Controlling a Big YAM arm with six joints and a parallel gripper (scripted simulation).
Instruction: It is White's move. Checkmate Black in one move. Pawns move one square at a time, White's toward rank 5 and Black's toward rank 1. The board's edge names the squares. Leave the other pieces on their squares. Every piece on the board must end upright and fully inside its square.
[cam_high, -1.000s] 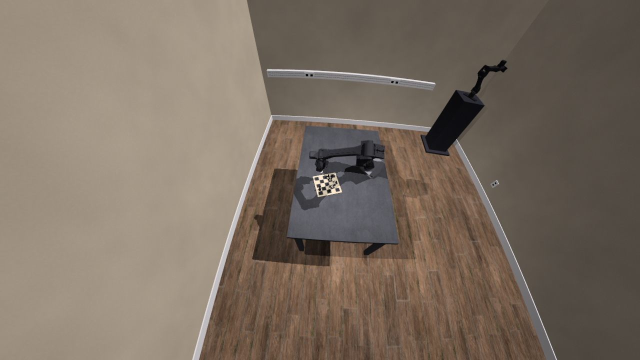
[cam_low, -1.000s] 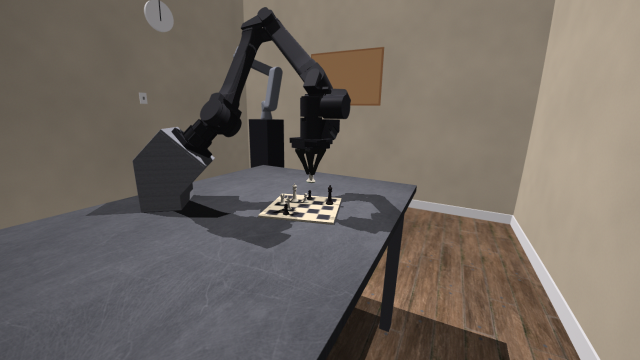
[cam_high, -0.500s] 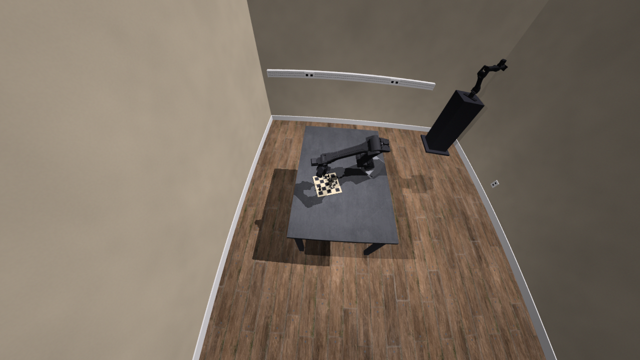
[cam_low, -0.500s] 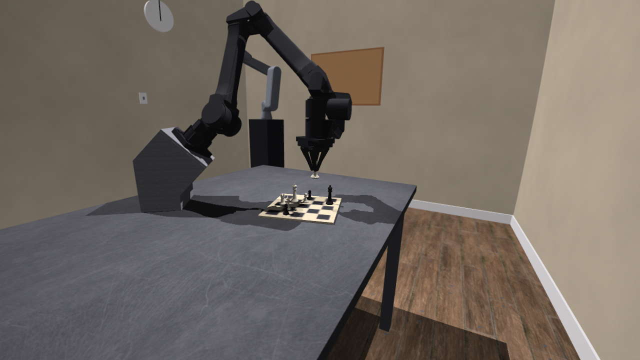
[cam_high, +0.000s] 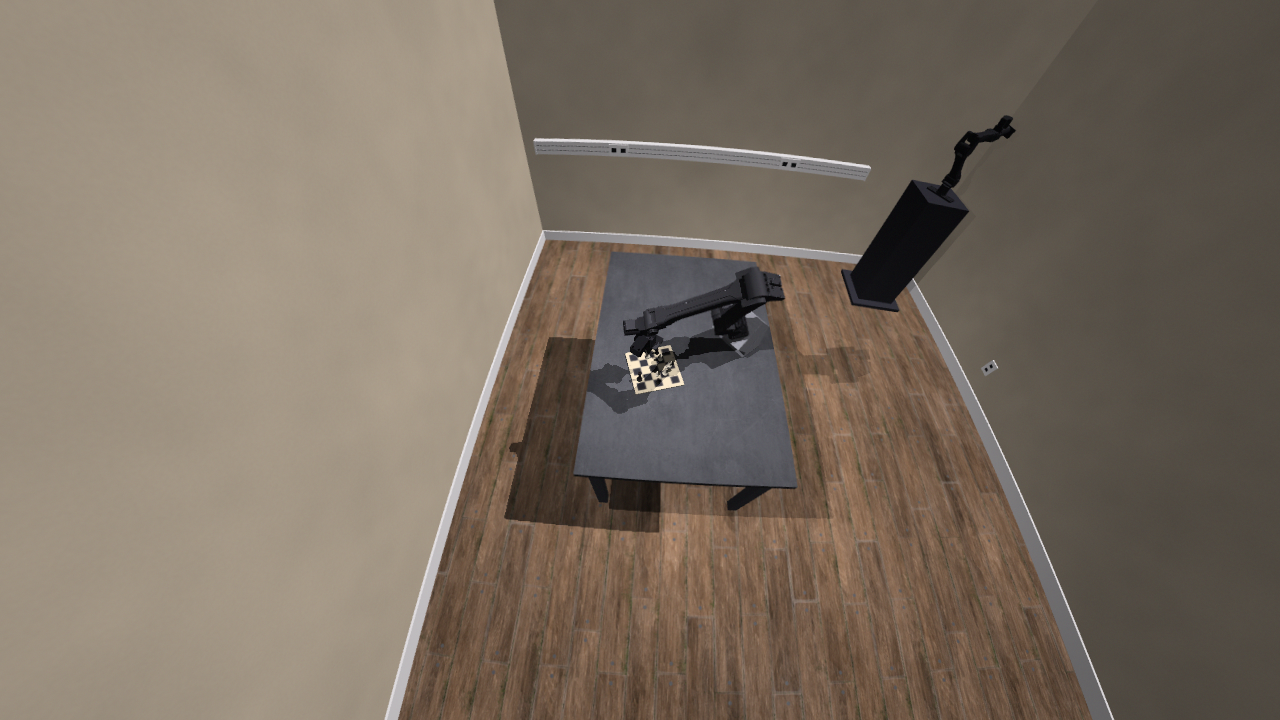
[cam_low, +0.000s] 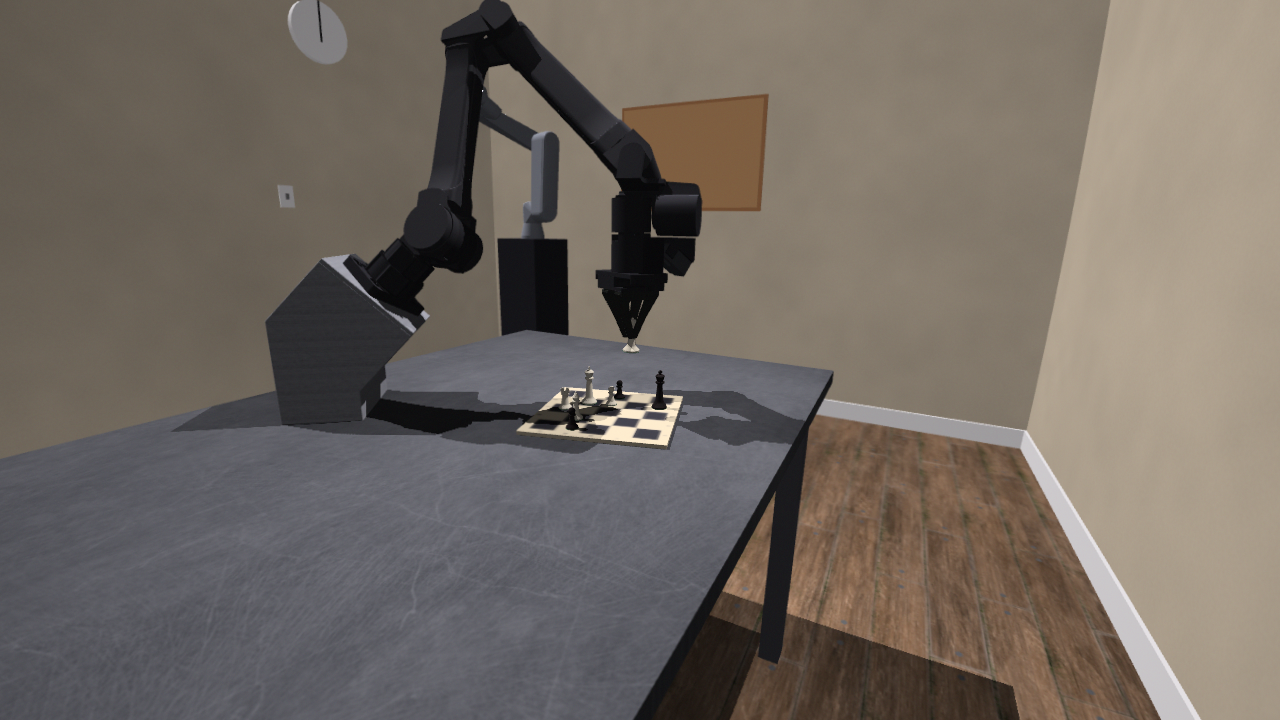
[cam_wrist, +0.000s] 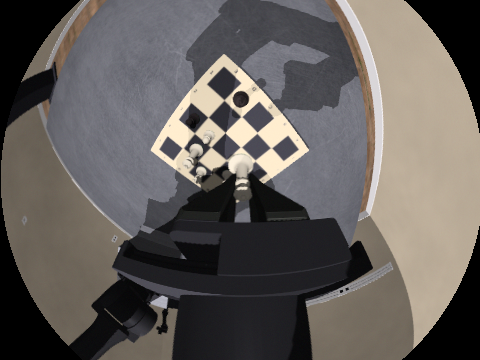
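The chessboard is 14 cm below my hand, 3 cm behind it and 1 cm to the right of it. The rest, counted from my hand: tall white piece (10 cm below, 9 cm behind, 1 cm to the left); then black king (10 cm below, 6 cm to the left, 2 cm ahead).
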